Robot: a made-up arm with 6 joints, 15 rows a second.
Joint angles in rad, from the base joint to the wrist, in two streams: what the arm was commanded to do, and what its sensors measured. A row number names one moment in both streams.
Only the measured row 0 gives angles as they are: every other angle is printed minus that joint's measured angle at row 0.
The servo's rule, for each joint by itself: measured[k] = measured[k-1] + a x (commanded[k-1-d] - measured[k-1]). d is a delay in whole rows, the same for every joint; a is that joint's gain. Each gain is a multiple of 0.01, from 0.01 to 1. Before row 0 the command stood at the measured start. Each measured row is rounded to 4 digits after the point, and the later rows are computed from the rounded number. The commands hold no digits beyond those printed.
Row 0, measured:
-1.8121 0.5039 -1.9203 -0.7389 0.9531 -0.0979
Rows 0 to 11, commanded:
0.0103 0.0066 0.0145 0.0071 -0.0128 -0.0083
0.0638 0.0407 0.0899 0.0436 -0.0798 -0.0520
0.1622 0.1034 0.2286 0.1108 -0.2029 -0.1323
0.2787 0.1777 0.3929 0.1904 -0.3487 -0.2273
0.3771 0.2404 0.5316 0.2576 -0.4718 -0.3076
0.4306 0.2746 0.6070 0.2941 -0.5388 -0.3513
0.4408 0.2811 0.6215 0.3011 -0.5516 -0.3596
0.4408 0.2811 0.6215 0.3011 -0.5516 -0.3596
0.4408 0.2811 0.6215 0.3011 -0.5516 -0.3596
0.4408 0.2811 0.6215 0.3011 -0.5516 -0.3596
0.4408 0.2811 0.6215 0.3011 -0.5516 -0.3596
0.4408 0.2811 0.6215 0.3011 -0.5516 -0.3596
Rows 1 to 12, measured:
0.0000 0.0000 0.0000 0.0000 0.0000 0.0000
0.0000 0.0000 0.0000 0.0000 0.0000 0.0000
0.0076 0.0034 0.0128 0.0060 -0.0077 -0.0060
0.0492 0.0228 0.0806 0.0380 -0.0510 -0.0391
0.1328 0.0647 0.2108 0.0999 -0.1421 -0.1062
0.2408 0.1235 0.3710 0.1768 -0.2661 -0.1934
0.3417 0.1843 0.5123 0.2455 -0.3895 -0.2756
0.4075 0.2313 0.5956 0.2868 -0.4791 -0.3301
0.4321 0.2572 0.6184 0.2990 -0.5226 -0.3513
0.4385 0.2696 0.6211 0.3008 -0.5400 -0.3573
0.4402 0.2756 0.6215 0.3011 -0.5470 -0.3590
0.4406 0.2785 0.6215 0.3011 -0.5498 -0.3594
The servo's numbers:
d 2
a 0.74 0.52 0.88 0.85 0.60 0.72

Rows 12 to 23, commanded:
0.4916 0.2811 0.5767 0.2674 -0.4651 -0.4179
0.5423 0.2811 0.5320 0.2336 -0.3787 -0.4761
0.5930 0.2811 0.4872 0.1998 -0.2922 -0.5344
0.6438 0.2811 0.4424 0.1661 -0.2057 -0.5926
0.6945 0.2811 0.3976 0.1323 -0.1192 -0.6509
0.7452 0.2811 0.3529 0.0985 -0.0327 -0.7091
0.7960 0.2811 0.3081 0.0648 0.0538 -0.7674
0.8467 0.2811 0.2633 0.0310 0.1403 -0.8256
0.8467 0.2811 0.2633 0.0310 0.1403 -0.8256
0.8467 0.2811 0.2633 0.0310 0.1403 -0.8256
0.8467 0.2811 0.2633 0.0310 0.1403 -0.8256
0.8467 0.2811 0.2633 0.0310 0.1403 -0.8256
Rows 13 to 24, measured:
0.4407 0.2799 0.6215 0.3011 -0.5509 -0.3595
0.4408 0.2805 0.6215 0.3011 -0.5513 -0.3596
0.4784 0.2808 0.5821 0.2725 -0.4996 -0.4016
0.5257 0.2810 0.5380 0.2394 -0.4271 -0.4552
0.5755 0.2811 0.4933 0.2057 -0.3462 -0.5122
0.6260 0.2811 0.4485 0.1720 -0.2619 -0.5701
0.6767 0.2811 0.4037 0.1383 -0.1763 -0.6283
0.7274 0.2811 0.3590 0.1045 -0.0901 -0.6865
0.7782 0.2811 0.3142 0.0708 -0.0038 -0.7447
0.8289 0.2811 0.2694 0.0370 0.0827 -0.8029
0.8421 0.2811 0.2640 0.0319 0.1173 -0.8192
0.8455 0.2811 0.2634 0.0311 0.1311 -0.8238

